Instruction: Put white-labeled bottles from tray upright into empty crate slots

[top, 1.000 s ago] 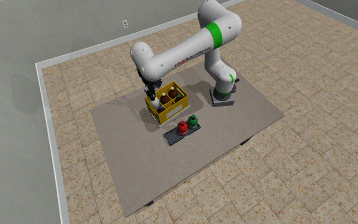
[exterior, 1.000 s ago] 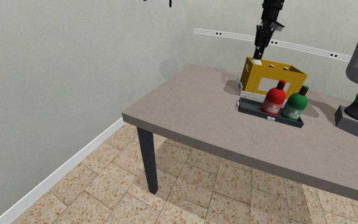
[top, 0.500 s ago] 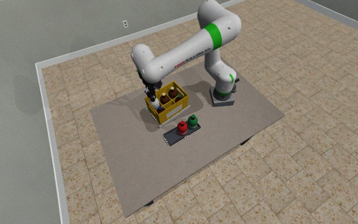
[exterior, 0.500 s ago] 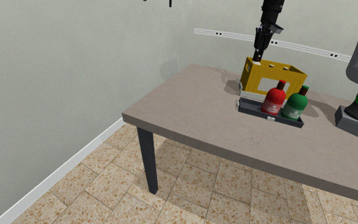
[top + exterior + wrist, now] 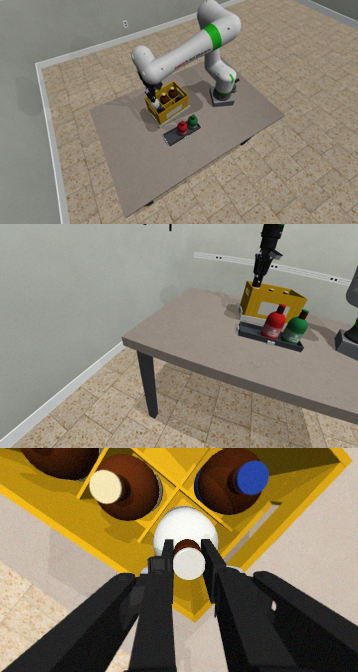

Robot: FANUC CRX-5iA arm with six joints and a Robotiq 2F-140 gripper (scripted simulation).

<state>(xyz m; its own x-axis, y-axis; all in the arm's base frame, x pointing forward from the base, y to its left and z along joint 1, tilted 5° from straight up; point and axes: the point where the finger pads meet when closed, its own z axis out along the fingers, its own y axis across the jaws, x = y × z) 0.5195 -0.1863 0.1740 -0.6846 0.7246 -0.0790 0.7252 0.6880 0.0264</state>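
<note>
Now: hand 80 mm above the white bottle. Also, from my hand: yellow crate 110 mm below, 90 mm behind, 40 mm to the left; brown bottle 100 mm below, 90 mm behind; red bottle 270 mm to the left, 110 mm below, 70 mm behind.
</note>
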